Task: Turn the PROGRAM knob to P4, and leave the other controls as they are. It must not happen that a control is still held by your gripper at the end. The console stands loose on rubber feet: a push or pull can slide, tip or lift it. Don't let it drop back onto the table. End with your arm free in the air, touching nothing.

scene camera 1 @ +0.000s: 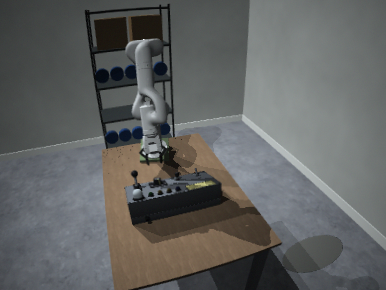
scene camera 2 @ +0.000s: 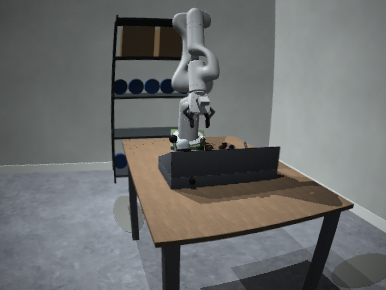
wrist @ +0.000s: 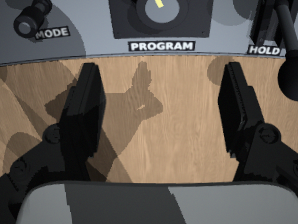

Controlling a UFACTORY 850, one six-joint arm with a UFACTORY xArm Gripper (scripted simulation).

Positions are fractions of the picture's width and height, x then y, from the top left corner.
Labels:
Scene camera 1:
dark console: 0.51, 0.66
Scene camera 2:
dark console: 0.52, 0.58
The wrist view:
my gripper: 0.54, 0.36
dark console: 0.21, 0.17

